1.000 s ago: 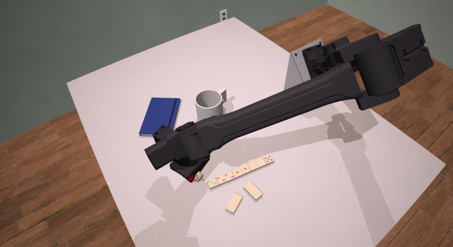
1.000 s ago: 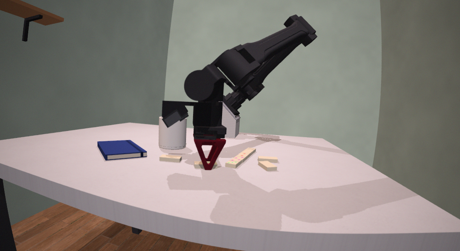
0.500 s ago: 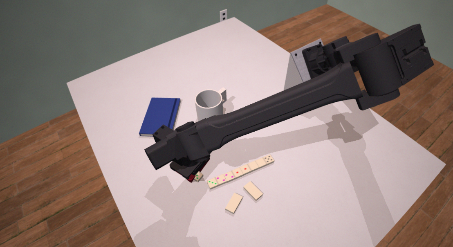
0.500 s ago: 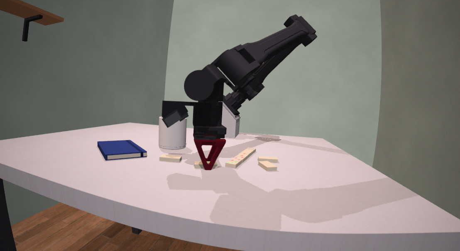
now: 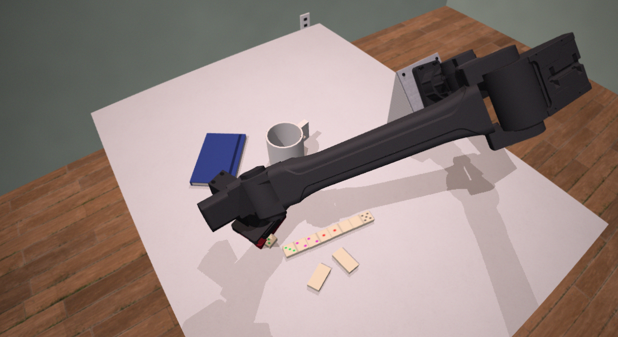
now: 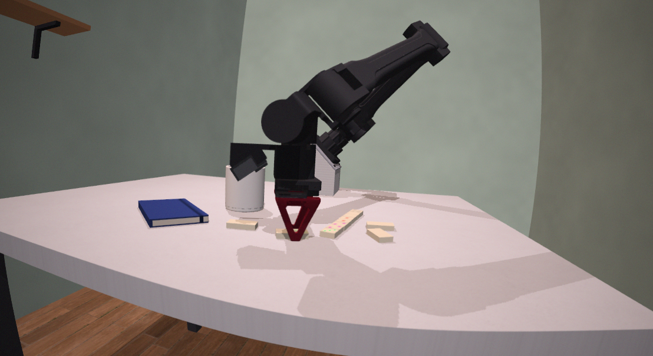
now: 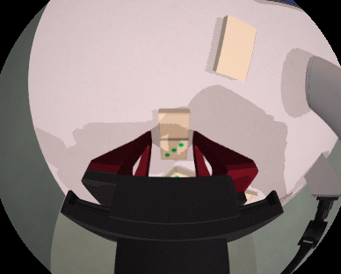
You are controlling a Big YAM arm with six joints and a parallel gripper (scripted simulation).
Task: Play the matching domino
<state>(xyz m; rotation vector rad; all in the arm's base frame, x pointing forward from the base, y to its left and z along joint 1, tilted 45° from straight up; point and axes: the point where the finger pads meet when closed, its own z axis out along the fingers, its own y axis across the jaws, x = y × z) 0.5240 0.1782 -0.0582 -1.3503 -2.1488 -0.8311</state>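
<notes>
My gripper is now right at the domino. Also, from my hand: white mug (160 mm behind, 180 mm to the right, 30 mm above); blue notebook (10 mm behind, 270 mm to the right).
</notes>
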